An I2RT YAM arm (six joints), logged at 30 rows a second.
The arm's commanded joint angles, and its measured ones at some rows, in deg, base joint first. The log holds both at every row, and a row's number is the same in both.
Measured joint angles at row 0:
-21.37, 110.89, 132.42, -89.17, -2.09, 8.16
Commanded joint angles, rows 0 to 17:
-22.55, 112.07, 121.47, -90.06, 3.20, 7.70
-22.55, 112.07, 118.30, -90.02, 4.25, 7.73
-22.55, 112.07, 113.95, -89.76, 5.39, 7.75
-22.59, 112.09, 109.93, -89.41, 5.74, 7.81
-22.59, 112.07, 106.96, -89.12, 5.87, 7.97
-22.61, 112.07, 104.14, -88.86, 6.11, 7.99
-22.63, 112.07, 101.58, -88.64, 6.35, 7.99
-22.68, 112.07, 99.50, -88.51, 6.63, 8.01
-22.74, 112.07, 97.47, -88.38, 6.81, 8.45
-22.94, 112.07, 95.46, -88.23, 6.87, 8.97
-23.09, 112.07, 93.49, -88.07, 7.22, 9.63
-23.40, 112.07, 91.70, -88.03, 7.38, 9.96
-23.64, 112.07, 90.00, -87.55, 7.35, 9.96
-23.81, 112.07, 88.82, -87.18, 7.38, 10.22
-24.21, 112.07, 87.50, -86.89, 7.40, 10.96
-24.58, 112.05, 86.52, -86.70, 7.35, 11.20
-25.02, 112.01, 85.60, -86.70, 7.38, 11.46
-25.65, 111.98, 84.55, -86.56, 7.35, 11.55
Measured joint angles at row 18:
-23.94, 112.46, 86.98, -86.74, 5.37, 9.82
